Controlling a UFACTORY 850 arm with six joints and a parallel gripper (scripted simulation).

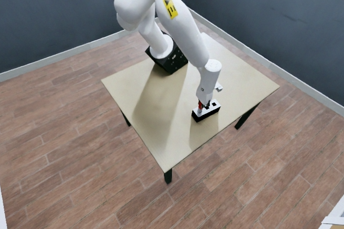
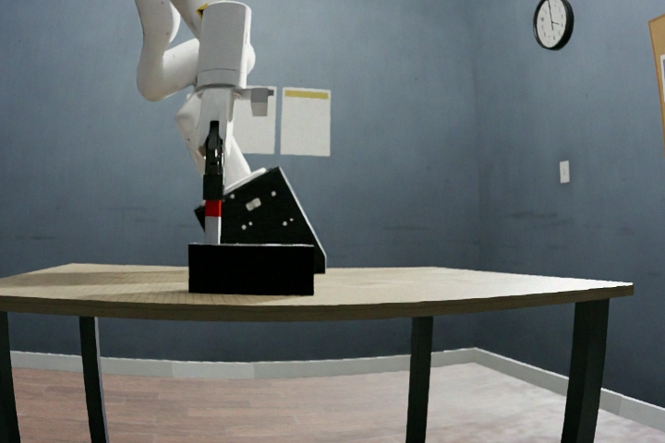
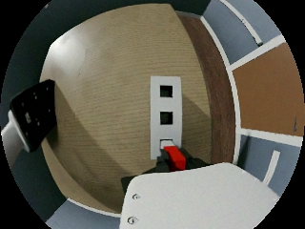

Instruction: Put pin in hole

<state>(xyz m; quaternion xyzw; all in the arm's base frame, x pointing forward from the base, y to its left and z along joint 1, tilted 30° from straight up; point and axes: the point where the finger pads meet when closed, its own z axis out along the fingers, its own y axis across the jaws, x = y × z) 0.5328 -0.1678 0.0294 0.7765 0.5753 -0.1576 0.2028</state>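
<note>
The black block is 12 cm below my hand, 6 cm to the left of it and 2 cm ahead of it. Also, from my hand: pin (1 cm below).
</note>
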